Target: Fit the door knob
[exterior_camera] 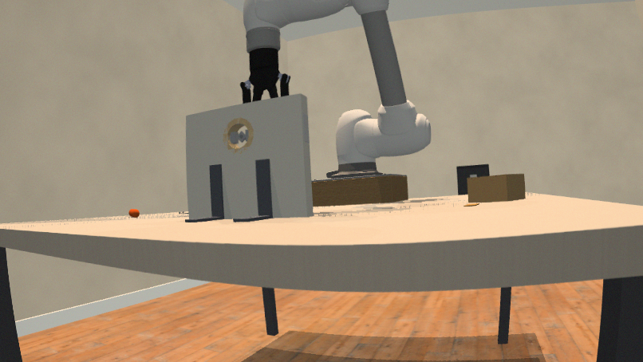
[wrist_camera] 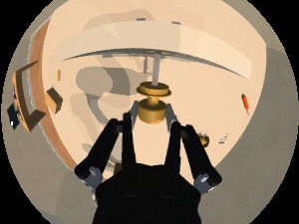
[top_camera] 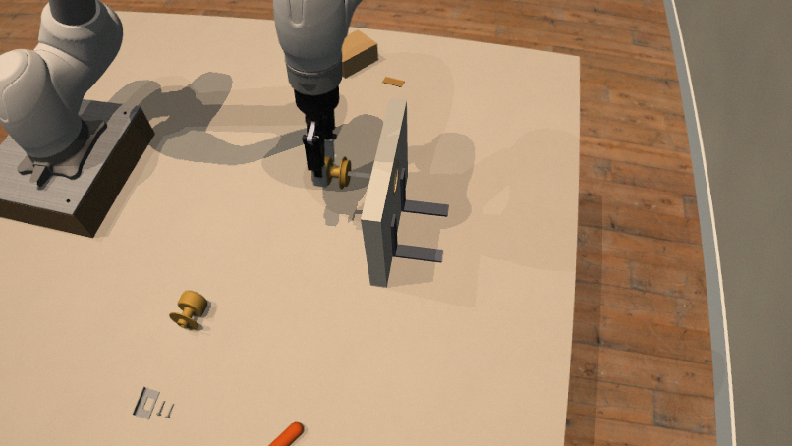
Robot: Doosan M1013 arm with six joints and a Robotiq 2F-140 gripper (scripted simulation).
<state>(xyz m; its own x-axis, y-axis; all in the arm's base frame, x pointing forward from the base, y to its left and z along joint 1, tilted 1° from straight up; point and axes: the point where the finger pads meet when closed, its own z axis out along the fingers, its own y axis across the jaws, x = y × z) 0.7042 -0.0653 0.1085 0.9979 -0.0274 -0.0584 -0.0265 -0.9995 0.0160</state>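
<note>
The wooden door panel is 13 cm ahead of my hand and 5 cm below it. Round my hand: brass knob: 25 cm behind, 27 cm to the right, 17 cm below; orange-handled tool: 4 cm behind, 54 cm to the right, 19 cm below; small brass plate: 7 cm ahead, 47 cm to the left, 20 cm below.
</note>
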